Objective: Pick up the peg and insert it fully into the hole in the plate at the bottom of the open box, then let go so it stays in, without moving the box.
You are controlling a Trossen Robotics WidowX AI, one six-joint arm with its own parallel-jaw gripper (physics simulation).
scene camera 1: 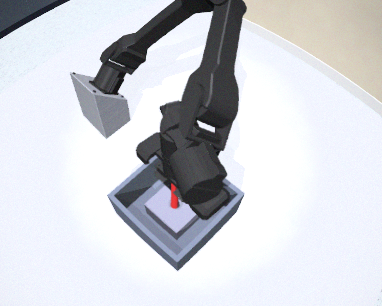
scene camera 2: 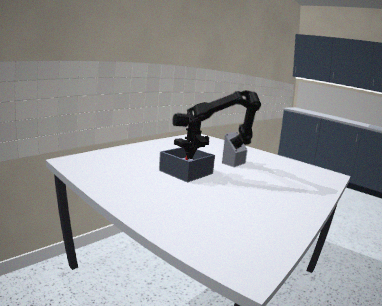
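Where they show: gripper, fingertip midpoint: (scene camera 1: 180,196) (scene camera 2: 189,159); arm's base at its link origin: (scene camera 1: 103,88) (scene camera 2: 235,143).
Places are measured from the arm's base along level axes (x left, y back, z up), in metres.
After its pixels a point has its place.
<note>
The red peg (scene camera 1: 174,197) @(y -0.310, x -0.104, z -0.023 m) (scene camera 2: 187,158) stands close to upright, its lower end at the hole in the pale plate (scene camera 1: 172,220) @(y -0.326, x -0.132, z -0.064 m). The hole's rim is mostly hidden by the peg, and how deep the peg sits cannot be told. The plate lies at the bottom of the open blue-grey box (scene camera 1: 145,232) @(y -0.313, x -0.193, z -0.024 m) (scene camera 2: 173,166) @(y -0.403, x -0.107, z -0.072 m). My gripper (scene camera 1: 172,187) @(y -0.310, x -0.085, z -0.049 m) (scene camera 2: 188,156) @(y -0.310, x -0.085, z -0.049 m) points down into the box and is shut on the peg's upper part. The fingertips are partly hidden by the gripper body in scene camera 1.
The box walls stand around the gripper, and the gripper's wide body hangs close over the right wall in scene camera 1. The grey wedge-shaped arm base (scene camera 1: 102,112) @(y -0.041, x -0.044, z -0.023 m) (scene camera 2: 234,156) @(y -0.048, x 0.026, z -0.061 m) stands beside the box on the white table (scene camera 1: 300,215) @(y -0.550, x 0.068, z -0.122 m) (scene camera 2: 200,220) @(y -0.657, x 0.224, z -0.122 m).
</note>
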